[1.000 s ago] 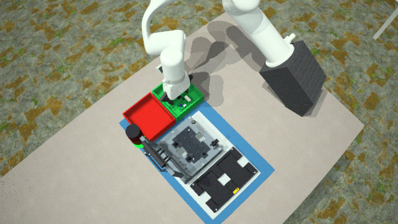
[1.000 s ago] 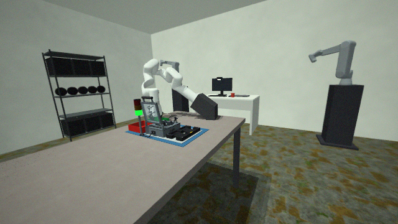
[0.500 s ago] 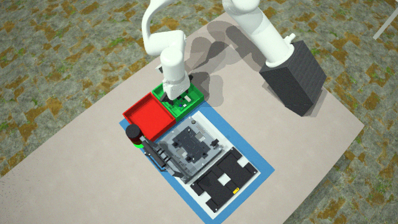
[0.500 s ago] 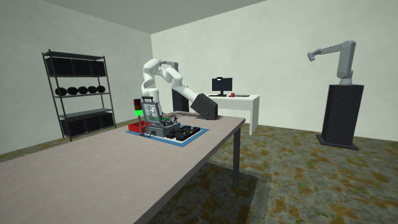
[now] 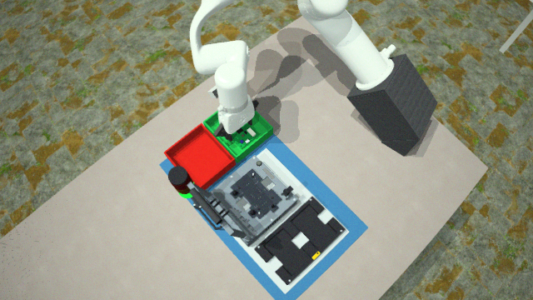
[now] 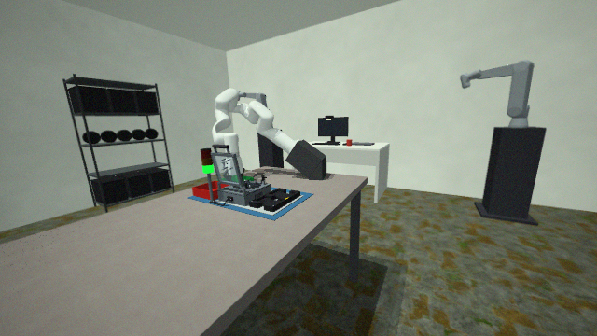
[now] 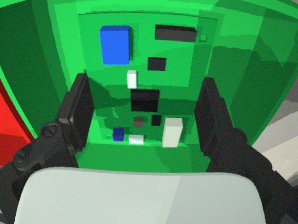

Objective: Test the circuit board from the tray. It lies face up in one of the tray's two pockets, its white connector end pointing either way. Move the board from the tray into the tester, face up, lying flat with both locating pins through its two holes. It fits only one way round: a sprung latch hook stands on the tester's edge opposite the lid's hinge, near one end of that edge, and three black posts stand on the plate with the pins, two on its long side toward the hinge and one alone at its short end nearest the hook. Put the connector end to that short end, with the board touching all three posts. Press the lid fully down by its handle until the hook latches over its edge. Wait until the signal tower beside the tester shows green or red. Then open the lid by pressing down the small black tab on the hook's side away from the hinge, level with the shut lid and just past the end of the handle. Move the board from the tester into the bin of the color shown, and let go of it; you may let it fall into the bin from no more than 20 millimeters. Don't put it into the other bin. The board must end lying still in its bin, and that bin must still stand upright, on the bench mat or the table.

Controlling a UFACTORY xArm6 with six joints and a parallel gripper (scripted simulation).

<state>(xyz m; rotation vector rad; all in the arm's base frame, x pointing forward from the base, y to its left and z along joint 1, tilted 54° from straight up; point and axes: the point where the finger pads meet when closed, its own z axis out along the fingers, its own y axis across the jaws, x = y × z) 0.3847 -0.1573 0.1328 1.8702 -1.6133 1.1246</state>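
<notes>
Right now my hand is 1 cm above the green bin. Round my hand: green circuit board: 1 cm below; red bin: 15 cm ahead, 1 cm below; black latch hook: 4 cm ahead, 26 cm to the left, 7 cm above.
</notes>
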